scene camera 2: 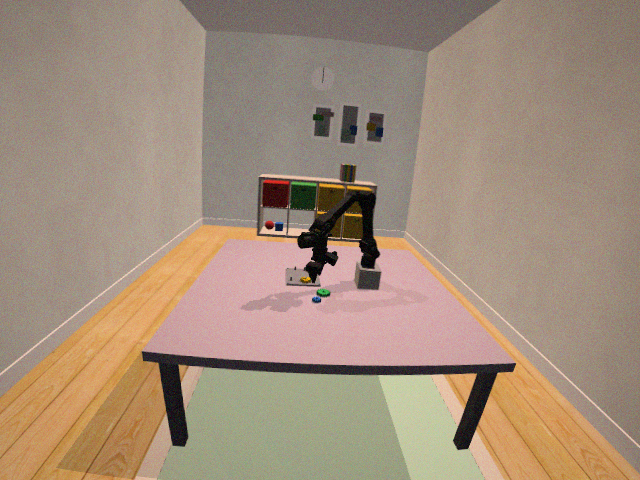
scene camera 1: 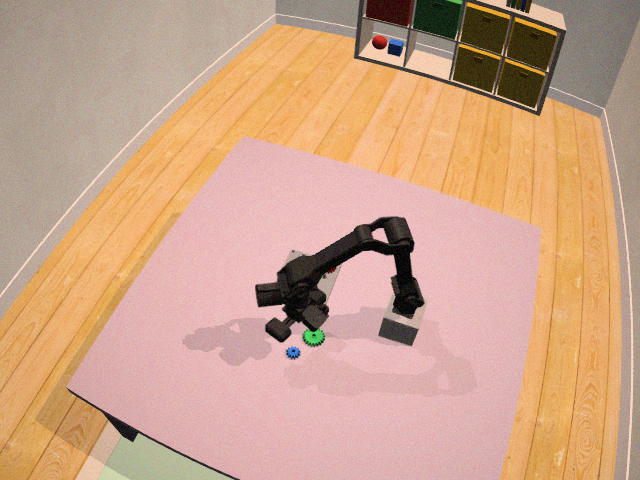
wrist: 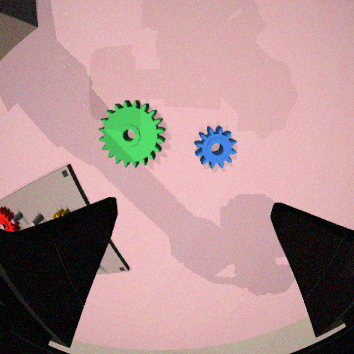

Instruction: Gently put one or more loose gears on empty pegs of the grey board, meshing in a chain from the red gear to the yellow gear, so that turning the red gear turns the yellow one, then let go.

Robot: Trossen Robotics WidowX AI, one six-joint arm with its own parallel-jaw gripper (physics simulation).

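Pixels of known places: gripper, between the fingertips: [scene camera 2: 316,279] [scene camera 1: 294,328] [wrist: 198,208]; arm's base, origin of its link: [scene camera 2: 367,265] [scene camera 1: 405,306].
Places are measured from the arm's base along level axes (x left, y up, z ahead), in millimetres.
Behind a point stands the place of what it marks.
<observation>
A green gear [scene camera 1: 313,336] @[z 223, x 141, y -103 mm] [scene camera 2: 323,292] @[z 221, x 163, y -87 mm] [wrist: 116,131] @[z 214, x 134, y -91 mm] and a smaller blue gear [scene camera 1: 293,352] @[z 248, x 228, y -89 mm] [scene camera 2: 316,299] @[z 254, x 232, y -90 mm] [wrist: 212,148] @[z 250, x 214, y -88 mm] lie flat and apart on the pink table. My gripper [scene camera 1: 296,324] @[z 260, x 193, y -9 mm] [scene camera 2: 322,265] [wrist: 198,208] @[z 260, x 193, y -9 mm] is open and empty, above the table between the grey board and the loose gears. The grey board [scene camera 1: 328,287] @[z 251, x -42, y -98 mm] [scene camera 2: 296,273] @[z 360, x -67, y -98 mm] [wrist: 45,194] @[z 258, x 7, y -98 mm] is partly hidden by the arm and a finger. On it, the red gear [scene camera 1: 331,269] [wrist: 7,220] @[z 278, x -99, y -83 mm] and yellow gear [scene camera 2: 305,279] @[z 309, x 38, y -83 mm] [wrist: 61,214] @[z 286, x 27, y -89 mm] show in part. Bare pegs stand between them in the wrist view.
The arm's base stands on a grey block [scene camera 1: 397,328] @[z -1, x 57, y -35 mm] [scene camera 2: 367,277] @[z 5, x 57, y -41 mm], to the right of the board and gears in both scene views. The pink table [scene camera 1: 206,206] @[z 789, x -189, y -106 mm] [scene camera 2: 330,335] @[z 200, x 488, y -106 mm] carries the arm's shadows. A shelf unit [scene camera 1: 356,41] [scene camera 2: 259,206] stands on the floor beyond the table.
</observation>
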